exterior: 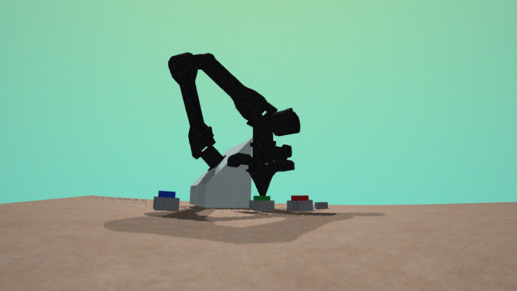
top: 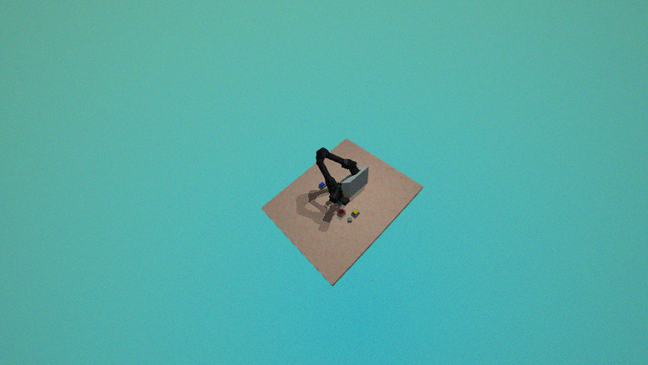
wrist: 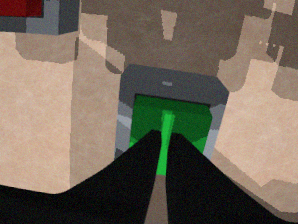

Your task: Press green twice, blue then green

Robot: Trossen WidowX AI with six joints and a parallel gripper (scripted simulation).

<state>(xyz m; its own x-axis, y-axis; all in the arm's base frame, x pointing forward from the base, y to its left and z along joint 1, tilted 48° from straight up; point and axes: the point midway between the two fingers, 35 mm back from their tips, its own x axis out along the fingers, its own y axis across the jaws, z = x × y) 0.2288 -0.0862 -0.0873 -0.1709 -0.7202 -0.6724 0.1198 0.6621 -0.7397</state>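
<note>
The green button is 10 mm below my gripper tip. From my gripper tip the other things lie so: grey block (160 mm to the left, 80 mm ahead, 30 mm below); then red button (70 mm to the left, 70 mm ahead, 10 mm below); then yellow button (160 mm to the left, 10 mm below).
</note>
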